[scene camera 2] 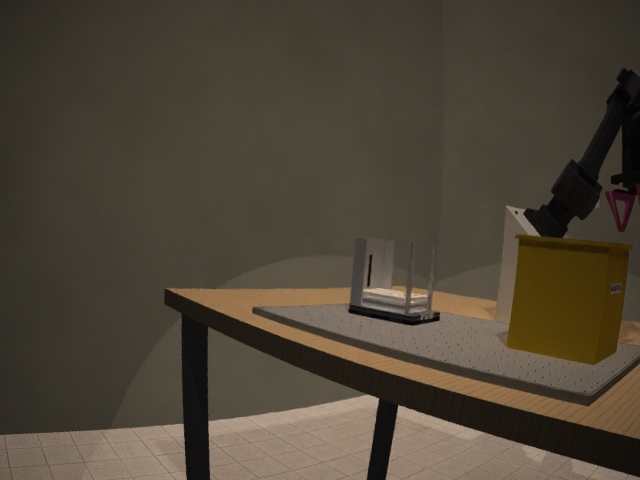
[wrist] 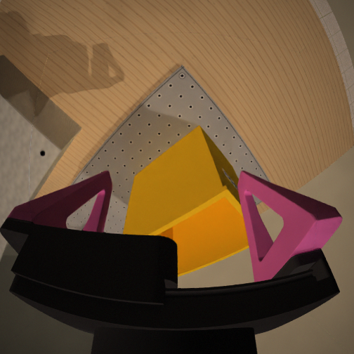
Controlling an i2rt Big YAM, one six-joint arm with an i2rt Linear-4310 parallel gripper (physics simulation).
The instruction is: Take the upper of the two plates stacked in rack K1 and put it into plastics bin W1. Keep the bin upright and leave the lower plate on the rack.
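Where they show: gripper, between the fingertips: [scene camera 2: 633, 231]; arm's base, origin of its link: [scene camera 2: 544, 231].
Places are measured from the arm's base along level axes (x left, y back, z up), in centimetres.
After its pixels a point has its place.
Observation:
Rack K1 [scene camera 2: 358, 273] @(x -22.3, y -38.1, z -11.6 cm), with a grey back panel, clear posts and a black base, stands toward the left of the perforated board in the scene view. Pale, clear-edged stacked plates [scene camera 2: 395, 296] @(x -13.5, y -36.1, z -14.9 cm) lie low in it; the line between upper and lower is hard to make out. The yellow plastics bin W1 [scene camera 2: 558, 297] @(x 22.7, y -37.2, z -10.5 cm) [wrist: 167, 190] stands upright at the right of the board, its open top partly visible in the wrist view. My gripper [scene camera 2: 631, 214] @(x 29.9, y -18.8, z 0.9 cm) [wrist: 174, 177] is open and empty, pink fingers wide apart, higher than the bin's rim. The rack does not show in the wrist view.
The grey perforated board [scene camera 2: 465, 346] @(x 9.0, y -42.2, z -19.7 cm) [wrist: 172, 100] lies on the wooden table [scene camera 2: 217, 299] @(x -49.4, y -54.5, z -21.0 cm) [wrist: 240, 55]. A pale upright mount [scene camera 2: 507, 268] @(x -3.9, y -10.5, z -8.8 cm) stands behind the bin under the arm's base. The arm's shadow falls on the table in the wrist view.

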